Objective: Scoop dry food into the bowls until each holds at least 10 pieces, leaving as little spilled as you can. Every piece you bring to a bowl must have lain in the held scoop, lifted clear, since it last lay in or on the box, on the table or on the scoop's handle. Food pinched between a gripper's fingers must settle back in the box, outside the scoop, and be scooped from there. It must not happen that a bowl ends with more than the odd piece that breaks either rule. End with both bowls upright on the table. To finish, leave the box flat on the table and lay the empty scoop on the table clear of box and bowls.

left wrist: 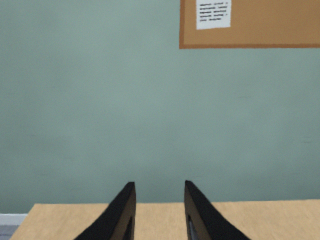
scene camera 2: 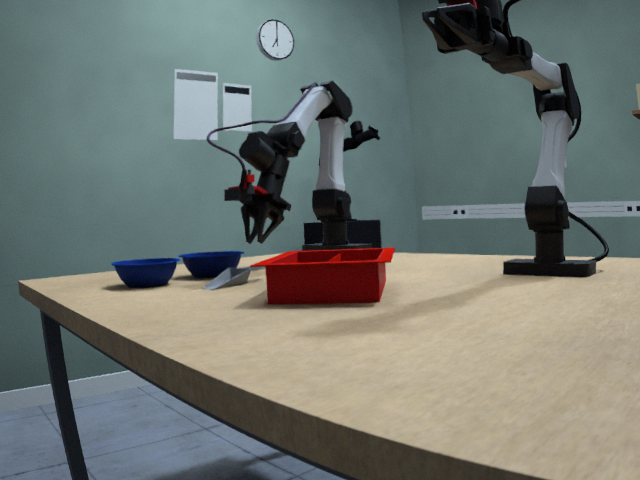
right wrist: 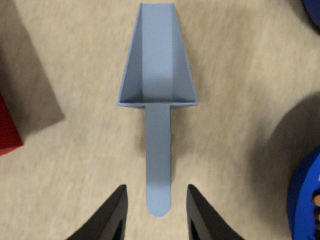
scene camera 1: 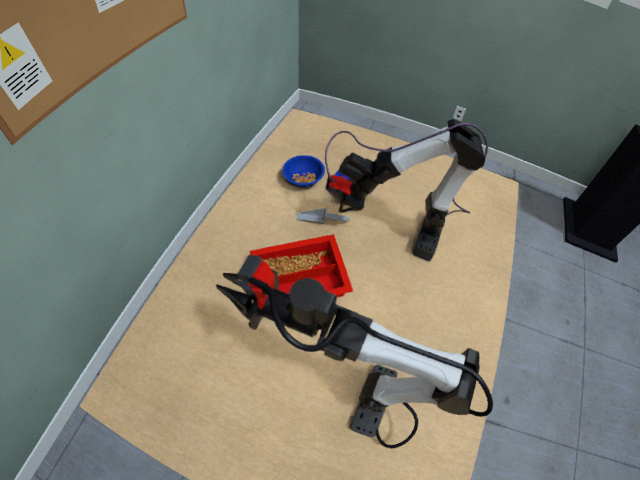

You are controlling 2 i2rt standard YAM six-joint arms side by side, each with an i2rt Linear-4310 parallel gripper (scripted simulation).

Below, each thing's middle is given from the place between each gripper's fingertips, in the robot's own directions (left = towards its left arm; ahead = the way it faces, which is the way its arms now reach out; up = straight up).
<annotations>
Right now the grey scoop (right wrist: 157,77) is 6 cm ahead of my right hand (scene camera 2: 254,242), 1 cm to the left of it and 7 cm below it. The rest, counted from my right hand: red box (scene camera 2: 326,281): 3 cm ahead, 26 cm to the left, 4 cm below.
The red box lies 30 mm behind my left hand, 270 mm to the right of it and 380 mm below it. From my left hand the other things lie so: grey scoop (520 mm to the right, 410 mm below).
</annotations>
